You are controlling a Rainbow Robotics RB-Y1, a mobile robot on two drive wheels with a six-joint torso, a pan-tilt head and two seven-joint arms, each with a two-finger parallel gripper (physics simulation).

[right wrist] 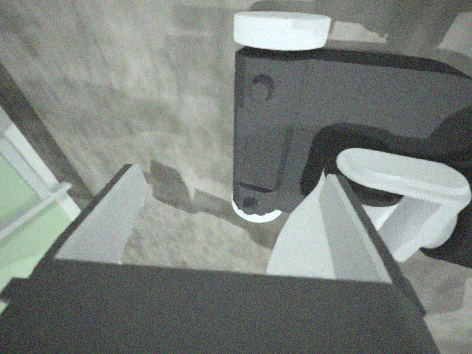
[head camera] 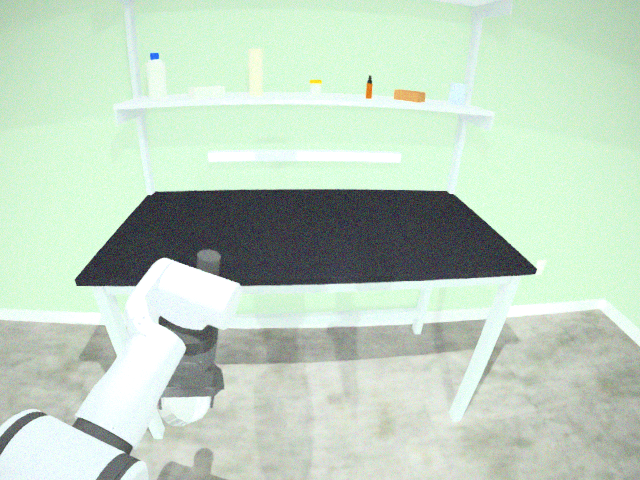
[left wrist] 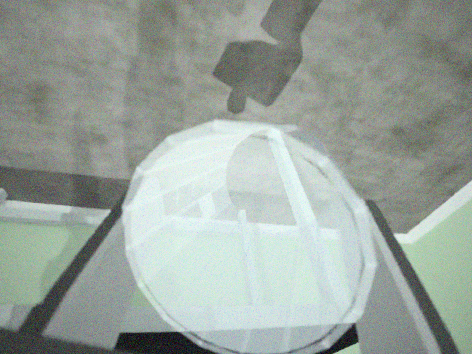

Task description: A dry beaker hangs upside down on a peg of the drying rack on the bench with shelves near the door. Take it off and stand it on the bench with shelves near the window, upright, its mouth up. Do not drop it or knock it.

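Frame: origin at the robot's base, x ahead, y left, z up, level; metres.
Seen in the pictures: left gripper, fingertip midpoint: (head camera: 185,405) (left wrist: 252,203); right gripper, fingertip midpoint: (right wrist: 231,181).
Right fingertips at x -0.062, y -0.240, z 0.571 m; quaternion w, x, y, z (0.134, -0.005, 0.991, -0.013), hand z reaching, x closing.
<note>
A point is followed by its place in that frame.
A clear beaker (head camera: 186,410) {x 0.245, y 0.197, z 0.988 m} (left wrist: 190,280) {x 0.276, y 0.188, z 0.995 m} is between the fingers of my left gripper (head camera: 186,400) {x 0.274, y 0.212, z 0.962 m} (left wrist: 252,203) {x 0.274, y 0.212, z 0.962 m}, which is shut on it. They hang over the floor, short of the bench's near edge, at the lower left in the head view. One round end of the beaker faces the left wrist camera; I cannot tell which end is the mouth. The black-topped bench with shelves (head camera: 320,232) {x 1.062, y -0.035, z 0.915 m} stands ahead, and no drying rack shows on it. My right gripper (right wrist: 231,181) {x -0.062, y -0.240, z 0.571 m} is open and empty, beside the robot's dark base.
A shelf (head camera: 289,99) {x 1.214, y 0.092, z 1.370 m} above the bench top holds a blue-capped bottle (head camera: 156,77) {x 1.326, y 0.636, z 1.454 m}, a tall cream cylinder (head camera: 255,72) {x 1.309, y 0.230, z 1.463 m}, an orange bottle (head camera: 369,88) {x 1.354, y -0.213, z 1.413 m}, a brown block (head camera: 409,95) {x 1.368, y -0.381, z 1.396 m} and other small items. White posts rise at both back corners. The robot's base (right wrist: 265,130) {x -0.012, y -0.068, z 0.191 m} shows in the right wrist view.
</note>
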